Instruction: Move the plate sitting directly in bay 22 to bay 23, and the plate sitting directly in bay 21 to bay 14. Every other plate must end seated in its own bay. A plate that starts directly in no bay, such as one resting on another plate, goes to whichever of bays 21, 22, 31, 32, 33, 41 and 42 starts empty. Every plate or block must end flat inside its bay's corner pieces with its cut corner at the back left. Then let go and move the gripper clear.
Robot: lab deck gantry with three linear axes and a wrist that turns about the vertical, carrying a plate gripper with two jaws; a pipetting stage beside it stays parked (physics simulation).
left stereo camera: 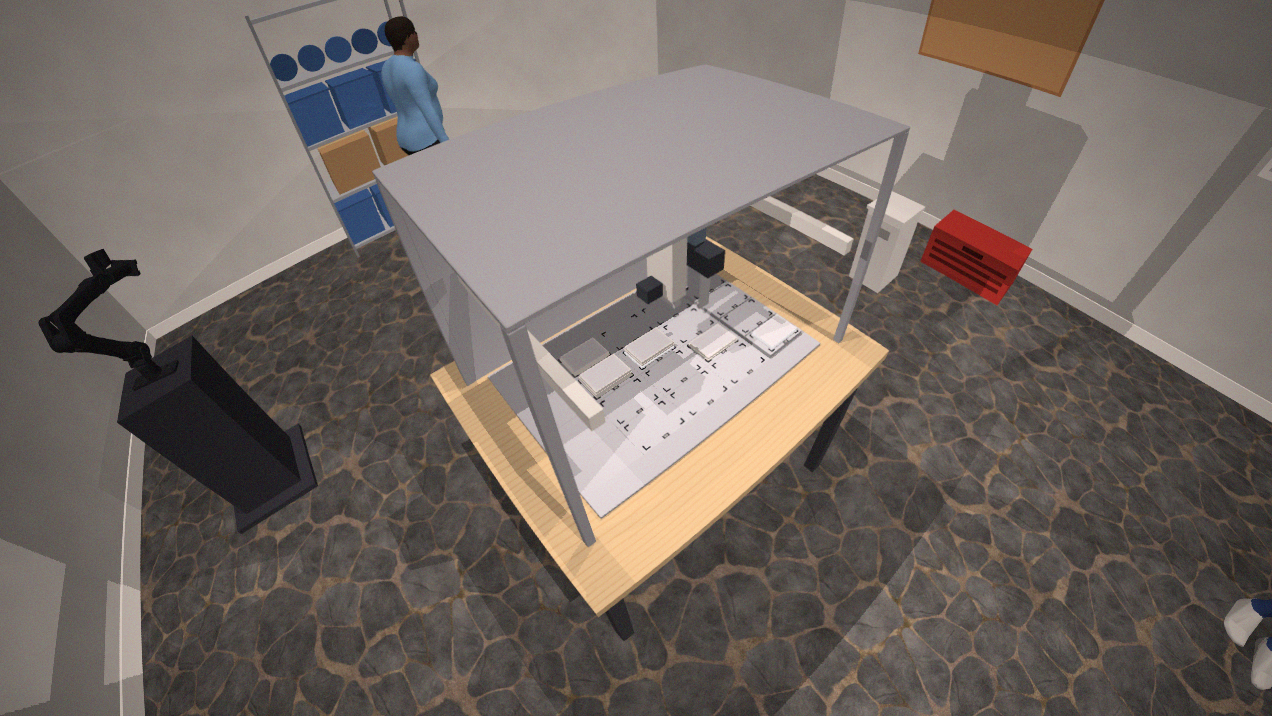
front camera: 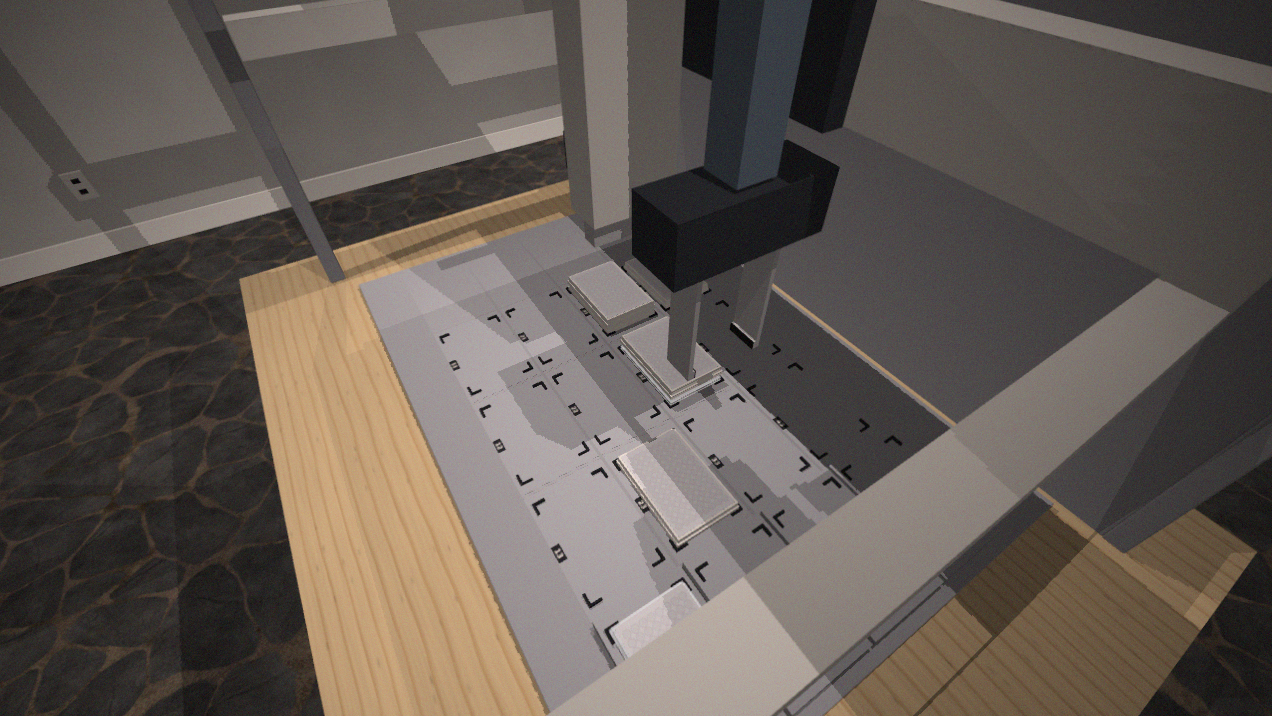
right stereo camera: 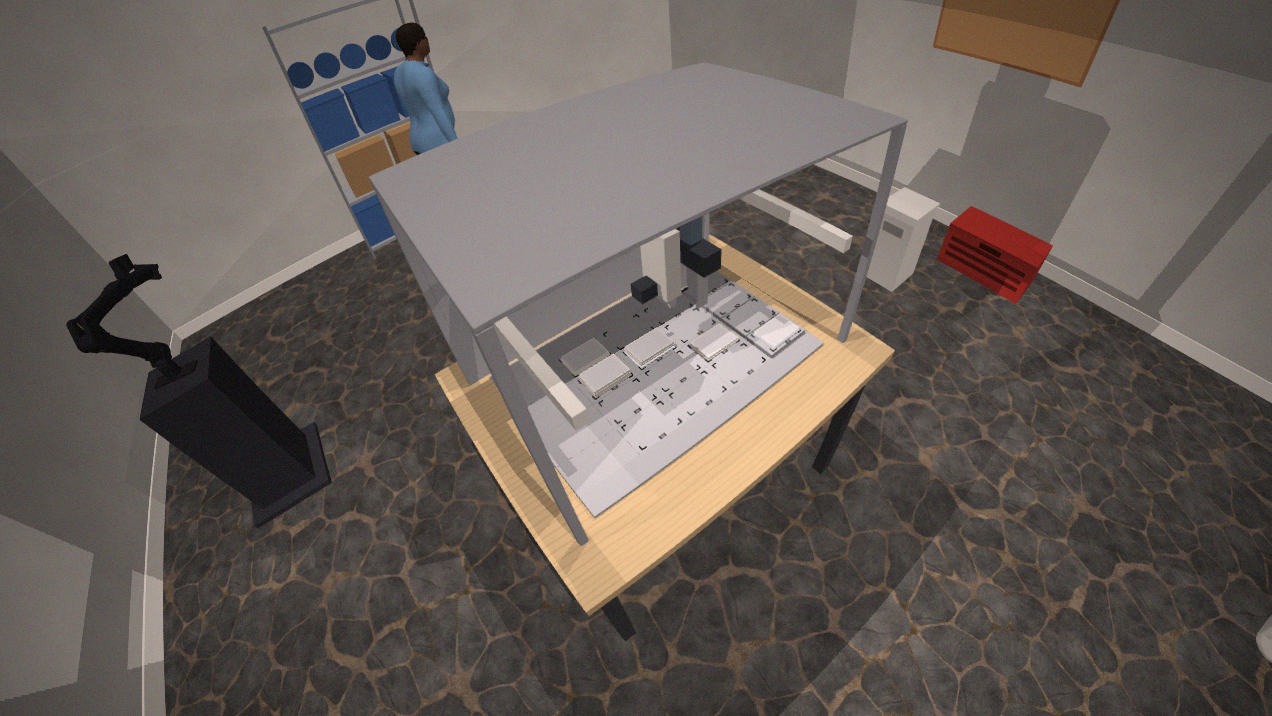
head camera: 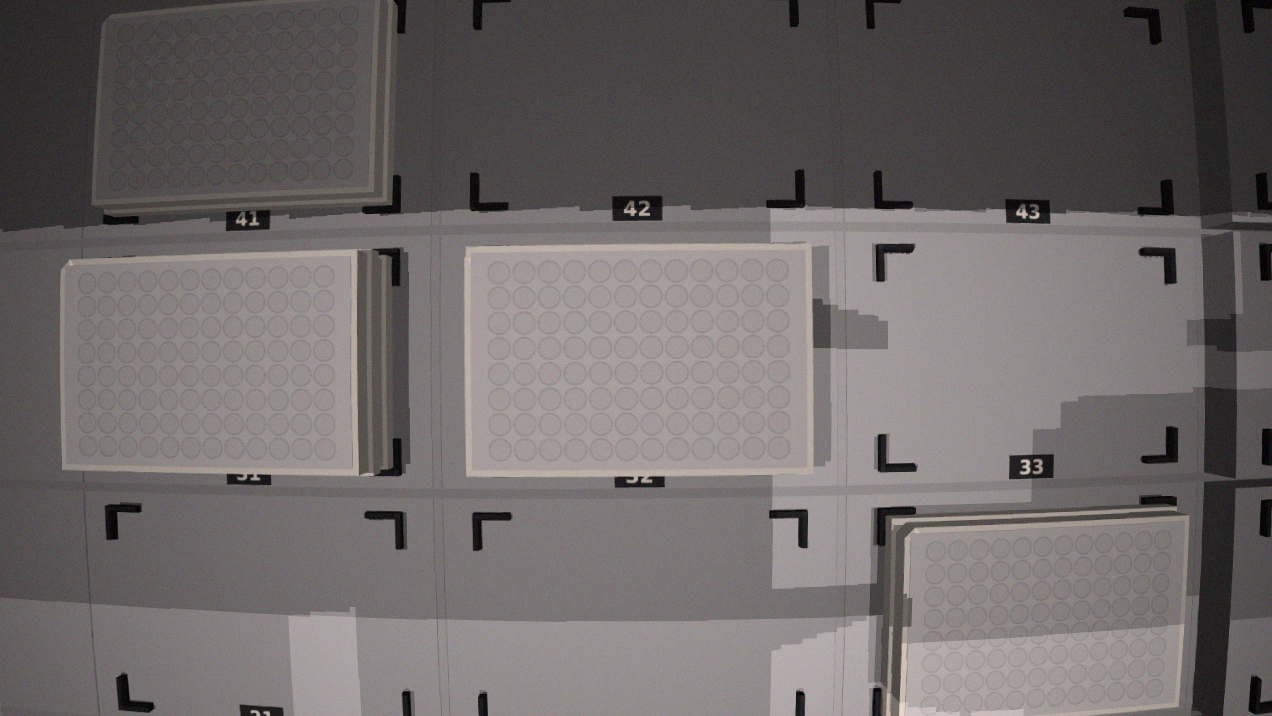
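Seen in the pictures: gripper, between the fingertips: (left stereo camera: 692, 298) (front camera: 713, 352) (right stereo camera: 691, 298); robot's base, origin of its link: (left stereo camera: 646, 448) (front camera: 442, 338) (right stereo camera: 642, 448).
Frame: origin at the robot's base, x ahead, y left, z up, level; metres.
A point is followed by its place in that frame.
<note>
My gripper (front camera: 712, 353) {x 0.358, y 0.212, z 0.160 m} is open, with its two jaws apart, raised above bay 32. Below it a pale plate (front camera: 663, 351) {x 0.224, y 0.248, z 0.027 m} (head camera: 639, 360) {x 0.228, y 0.257, z 0.027 m} (left stereo camera: 649, 346) {x 0.223, y 0.249, z 0.027 m} lies over bay 32, and layers below its top show in the front view. A stack with layered edges (front camera: 609, 291) {x 0.070, y 0.252, z 0.027 m} (head camera: 209, 362) {x 0.068, y 0.257, z 0.027 m} (left stereo camera: 605, 375) {x 0.058, y 0.246, z 0.027 m} is on bay 31. A plate (head camera: 240, 102) {x 0.069, y 0.362, z 0.014 m} (left stereo camera: 584, 356) {x 0.060, y 0.357, z 0.014 m} is in bay 41. A plate (front camera: 680, 489) {x 0.406, y 0.146, z 0.014 m} (head camera: 1045, 613) {x 0.390, y 0.154, z 0.014 m} (left stereo camera: 714, 342) {x 0.388, y 0.141, z 0.014 m} sits in bay 23. A clear-edged plate (front camera: 658, 622) {x 0.514, y 0.042, z 0.029 m} (left stereo camera: 774, 332) {x 0.547, y 0.037, z 0.029 m} is at bay 14, partly hidden in the front view. Bays 21, 22, 33 and 42 hold no plate.
The parked pipetting stage, with its pale column (front camera: 594, 115) {x 0.255, y 0.143, z 0.383 m} and dark block (left stereo camera: 648, 289) {x 0.161, y 0.167, z 0.330 m}, stands beside the gripper. A pale beam (front camera: 970, 453) {x 0.616, y 0.089, z 0.400 m} crosses low in the front view. Grey posts (left stereo camera: 876, 235) {x 0.713, y -0.116, z 0.394 m} and a roof (left stereo camera: 658, 168) {x 0.111, y 0.063, z 0.691 m} enclose the deck.
</note>
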